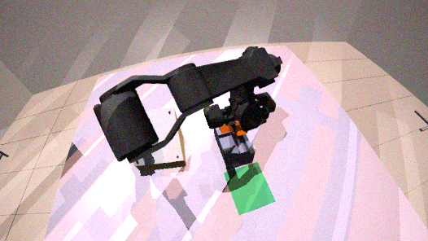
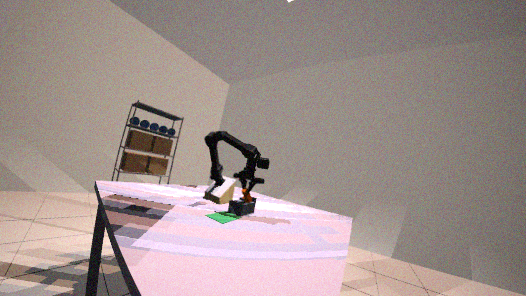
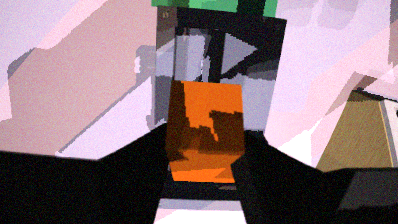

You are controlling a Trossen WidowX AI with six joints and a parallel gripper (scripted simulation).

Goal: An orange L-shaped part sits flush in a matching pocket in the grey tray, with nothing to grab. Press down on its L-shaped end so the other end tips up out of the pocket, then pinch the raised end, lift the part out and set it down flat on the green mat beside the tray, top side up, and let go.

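Now: gripper tip 10 mm past the green mat, 140 mm to the left of it and 130 mm above it. The rest, counted from my gripper tip: orange L-shaped part (20 mm behind, 30 mm to the left, 30 mm below).
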